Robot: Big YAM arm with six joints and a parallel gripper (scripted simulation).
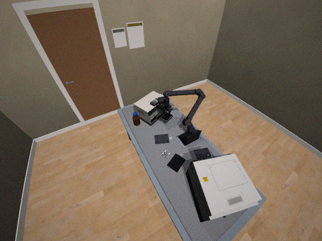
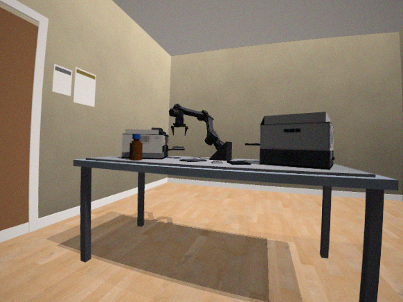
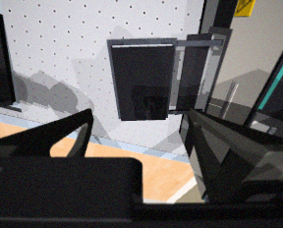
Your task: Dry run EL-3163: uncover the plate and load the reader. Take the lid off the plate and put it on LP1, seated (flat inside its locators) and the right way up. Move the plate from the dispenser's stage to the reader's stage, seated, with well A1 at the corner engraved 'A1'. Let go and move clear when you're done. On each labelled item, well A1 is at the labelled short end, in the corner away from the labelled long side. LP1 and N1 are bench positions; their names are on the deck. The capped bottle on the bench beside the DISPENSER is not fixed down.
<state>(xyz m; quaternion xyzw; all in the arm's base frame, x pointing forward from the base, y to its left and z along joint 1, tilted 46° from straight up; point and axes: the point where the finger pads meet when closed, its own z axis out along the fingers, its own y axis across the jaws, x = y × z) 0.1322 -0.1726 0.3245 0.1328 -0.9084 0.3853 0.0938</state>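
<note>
Now: hand 100 mm above the dark see-through lid, 20 mm past it and 10 mm to the left of it. The rest, counted from my hand: brown capped bottle (330 mm ahead, 190 mm to the right, 90 mm below); then well plate (110 mm below, 20 mm behind, 10 mm to the right); then grey-blue LP1 pad (200 mm to the left, 190 mm below, 180 mm ahead).
</note>
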